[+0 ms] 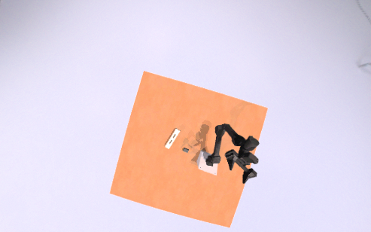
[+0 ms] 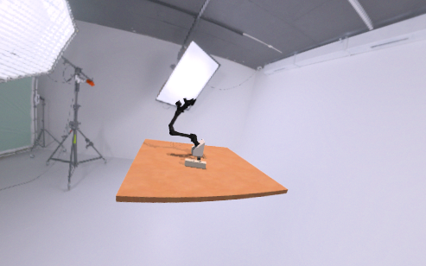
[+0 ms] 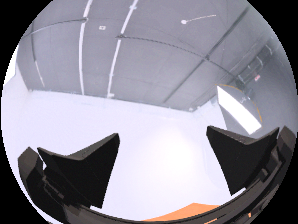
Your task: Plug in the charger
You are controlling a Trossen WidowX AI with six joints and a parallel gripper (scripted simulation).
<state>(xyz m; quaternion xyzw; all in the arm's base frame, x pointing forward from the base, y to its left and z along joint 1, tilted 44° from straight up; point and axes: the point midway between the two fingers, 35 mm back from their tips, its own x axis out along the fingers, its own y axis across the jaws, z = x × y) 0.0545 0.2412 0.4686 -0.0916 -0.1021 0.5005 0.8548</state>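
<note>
The grey charger lies 63 cm below my gripper tip, 24 cm ahead of it and 9 cm to the left of it.
</note>
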